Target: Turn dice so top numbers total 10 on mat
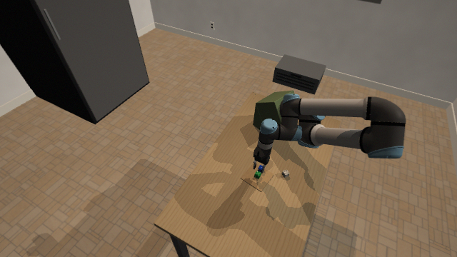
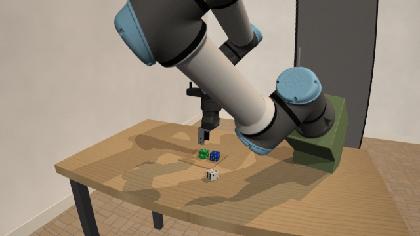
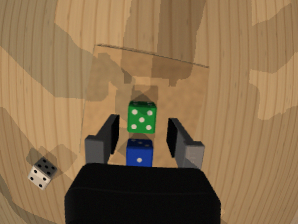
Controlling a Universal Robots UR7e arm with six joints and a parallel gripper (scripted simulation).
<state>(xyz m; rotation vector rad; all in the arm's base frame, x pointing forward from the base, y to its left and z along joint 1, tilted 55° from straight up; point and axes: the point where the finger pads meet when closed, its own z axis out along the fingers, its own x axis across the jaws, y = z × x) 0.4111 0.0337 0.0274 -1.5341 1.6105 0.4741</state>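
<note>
The white die lies 12 cm to the left of my hand, 11 cm behind it and 7 cm below it. Also, from my hand: tan mat (8 cm below); blue die (7 cm below, 5 cm behind); green die (7 cm below).
</note>
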